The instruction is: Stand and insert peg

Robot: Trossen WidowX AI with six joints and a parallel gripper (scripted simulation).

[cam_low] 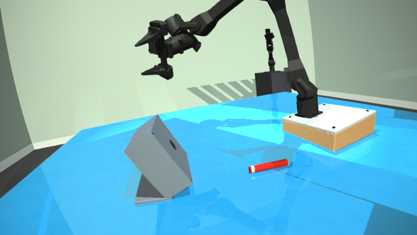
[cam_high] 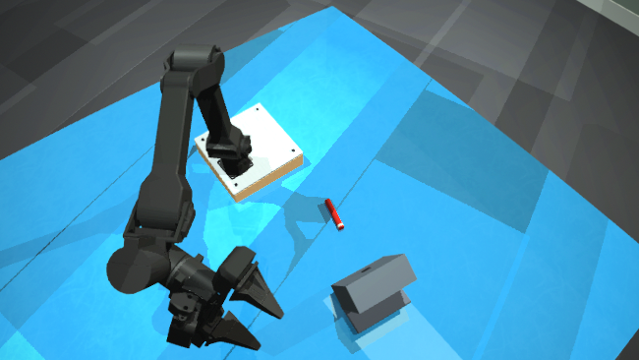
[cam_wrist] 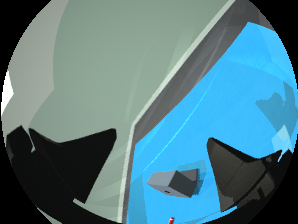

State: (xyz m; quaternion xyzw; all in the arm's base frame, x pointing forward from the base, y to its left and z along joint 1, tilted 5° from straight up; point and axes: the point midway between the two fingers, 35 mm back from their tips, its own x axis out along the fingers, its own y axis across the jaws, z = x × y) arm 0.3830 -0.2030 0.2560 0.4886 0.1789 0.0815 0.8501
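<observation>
Right now my gripper tip is 30 cm to the right of the red peg, 25 cm above it and 17 cm past it. From my gripper tip the other things lie so: grey sloped panel: 23 cm to the left, 19 cm below.
</observation>
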